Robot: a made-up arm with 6 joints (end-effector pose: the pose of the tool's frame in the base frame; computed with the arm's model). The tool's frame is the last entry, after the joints. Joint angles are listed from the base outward.
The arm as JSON. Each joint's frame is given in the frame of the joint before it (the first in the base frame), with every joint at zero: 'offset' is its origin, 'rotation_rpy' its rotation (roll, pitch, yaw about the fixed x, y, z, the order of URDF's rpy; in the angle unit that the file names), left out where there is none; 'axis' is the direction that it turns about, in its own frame. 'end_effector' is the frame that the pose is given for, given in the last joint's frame.
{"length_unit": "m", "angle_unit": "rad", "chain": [
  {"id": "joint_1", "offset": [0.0, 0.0, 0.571], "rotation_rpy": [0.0, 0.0, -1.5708], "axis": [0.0, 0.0, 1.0]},
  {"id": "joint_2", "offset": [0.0, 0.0, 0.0], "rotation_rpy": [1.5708, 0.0, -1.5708], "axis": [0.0, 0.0, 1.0]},
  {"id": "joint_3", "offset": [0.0, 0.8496, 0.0], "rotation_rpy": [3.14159, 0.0, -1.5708], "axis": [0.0, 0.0, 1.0]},
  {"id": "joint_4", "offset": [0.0, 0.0, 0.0], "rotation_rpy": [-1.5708, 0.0, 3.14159], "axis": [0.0, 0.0, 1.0]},
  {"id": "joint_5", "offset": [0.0, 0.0, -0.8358], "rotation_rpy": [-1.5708, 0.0, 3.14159], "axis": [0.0, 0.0, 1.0]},
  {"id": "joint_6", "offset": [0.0, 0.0, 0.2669], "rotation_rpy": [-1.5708, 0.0, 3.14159], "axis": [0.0, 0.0, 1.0]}
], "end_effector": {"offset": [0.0, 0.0, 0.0], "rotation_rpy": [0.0, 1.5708, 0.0]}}
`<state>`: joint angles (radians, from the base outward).
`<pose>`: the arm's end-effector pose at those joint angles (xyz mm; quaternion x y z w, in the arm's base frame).
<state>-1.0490 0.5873 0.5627 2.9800 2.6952 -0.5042</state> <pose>880.0 -1002.1 1300.6 -0.0871 0.2435 0.7987 0.5433</pose>
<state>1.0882 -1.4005 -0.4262 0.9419 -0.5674 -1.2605</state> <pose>-114.5 -556.8 1527.7 0.3869 -0.1537 0.3365 0.8447</pose>
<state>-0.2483 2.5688 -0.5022 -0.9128 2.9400 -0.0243</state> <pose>-416.4 -62.8 8.7 -0.4153 0.1103 -0.1716 0.8865</pose>
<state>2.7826 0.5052 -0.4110 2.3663 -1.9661 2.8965</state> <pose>-1067.1 196.8 765.2 0.5243 0.0537 0.7202 0.4511</pose>
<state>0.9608 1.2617 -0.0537 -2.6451 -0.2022 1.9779</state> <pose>321.8 870.0 -11.4 0.0284 0.6020 0.2387 0.7615</pose>
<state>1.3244 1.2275 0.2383 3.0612 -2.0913 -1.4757</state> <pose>53.5 1303.4 170.4 -0.2980 -0.6409 0.0261 0.7070</pose>
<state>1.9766 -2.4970 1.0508 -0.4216 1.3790 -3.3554</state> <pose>745.4 -1118.0 -338.0 0.6305 0.5038 -0.3113 0.5017</pose>
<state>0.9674 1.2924 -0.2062 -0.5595 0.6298 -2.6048</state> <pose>603.8 477.6 -39.4 0.8340 0.2963 -0.3545 0.3015</pose>
